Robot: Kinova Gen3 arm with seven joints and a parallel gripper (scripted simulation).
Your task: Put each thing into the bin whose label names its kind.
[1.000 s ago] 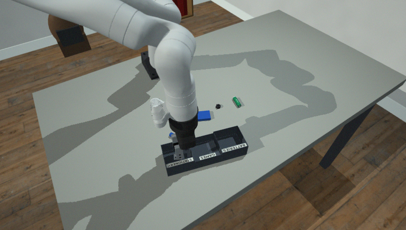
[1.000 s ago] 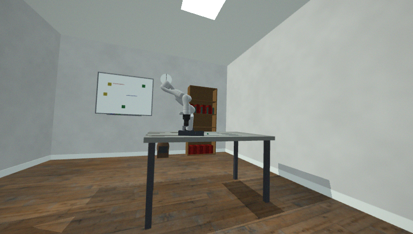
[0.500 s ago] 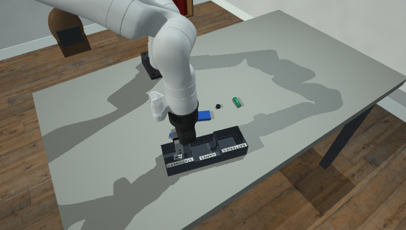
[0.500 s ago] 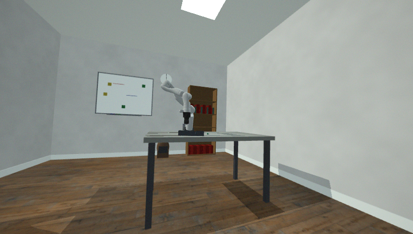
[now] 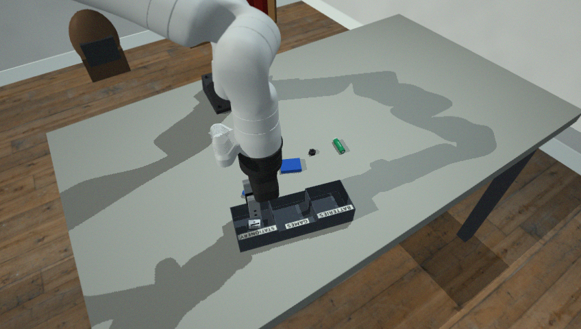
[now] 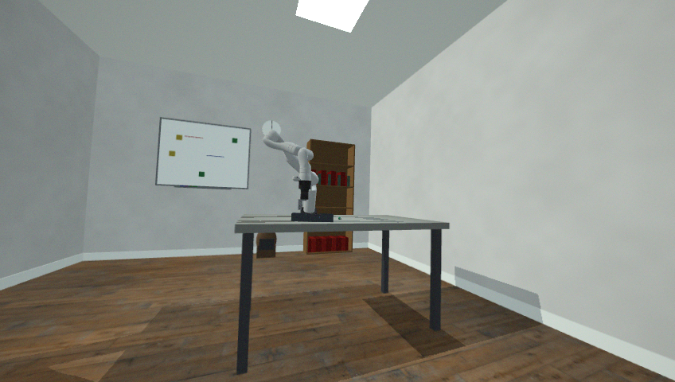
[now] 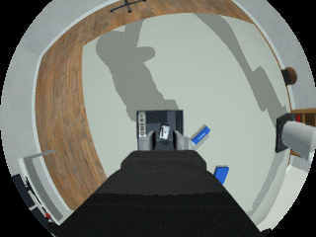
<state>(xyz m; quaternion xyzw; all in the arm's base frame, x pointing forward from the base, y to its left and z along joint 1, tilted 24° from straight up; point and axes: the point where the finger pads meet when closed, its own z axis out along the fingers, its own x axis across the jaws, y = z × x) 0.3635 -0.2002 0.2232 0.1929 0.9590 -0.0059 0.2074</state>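
Right now the blue block is 170 mm to the left of my hand, 80 mm below it and 80 mm behind it. Round my hand: blue battery: 80 mm below, 70 mm behind, 40 mm to the left; then black piece: 240 mm to the left, 80 mm below, 80 mm behind; then small white thing: 70 mm below.
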